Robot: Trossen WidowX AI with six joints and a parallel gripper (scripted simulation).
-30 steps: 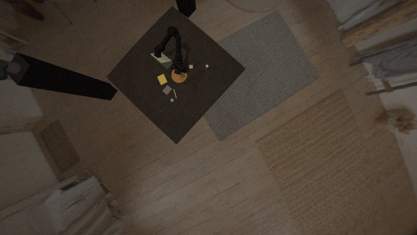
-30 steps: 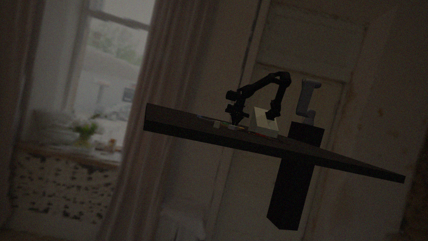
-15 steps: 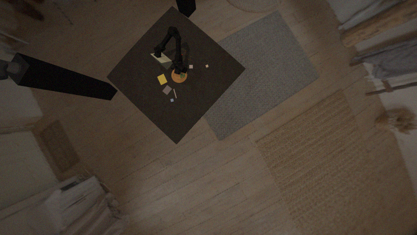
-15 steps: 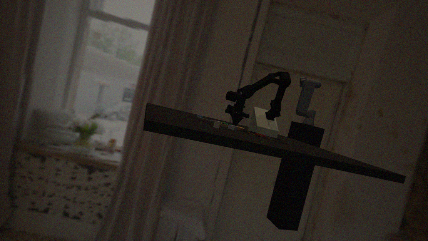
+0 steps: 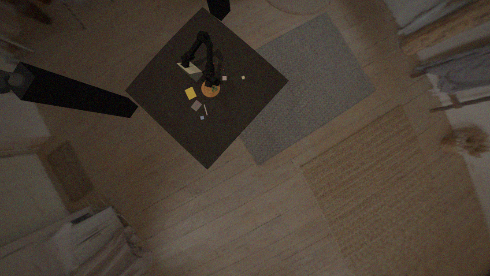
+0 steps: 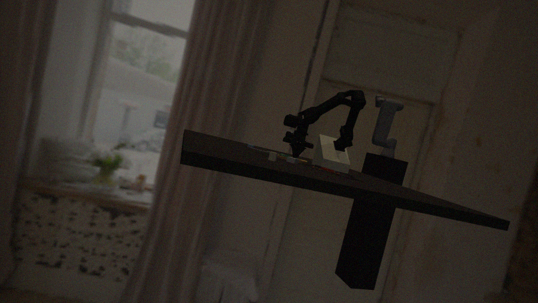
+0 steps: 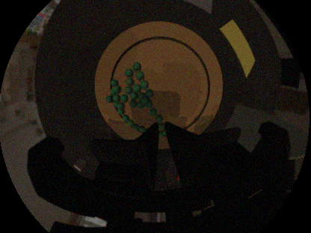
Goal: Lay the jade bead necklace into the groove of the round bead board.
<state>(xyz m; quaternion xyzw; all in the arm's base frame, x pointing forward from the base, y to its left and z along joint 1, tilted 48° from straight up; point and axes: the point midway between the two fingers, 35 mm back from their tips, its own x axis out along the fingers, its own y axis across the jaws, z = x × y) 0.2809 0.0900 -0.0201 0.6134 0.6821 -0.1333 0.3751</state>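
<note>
The round bead board lies 5 cm to the right of my gripper tip, 1 cm below it and 1 cm ahead of it. Also, from my gripper tip: yellow square 22 cm to the right, 13 cm behind, 1 cm below; grey-white block 12 cm to the left, 7 cm ahead; red item 13 cm to the left, 12 cm behind, 1 cm below.
</note>
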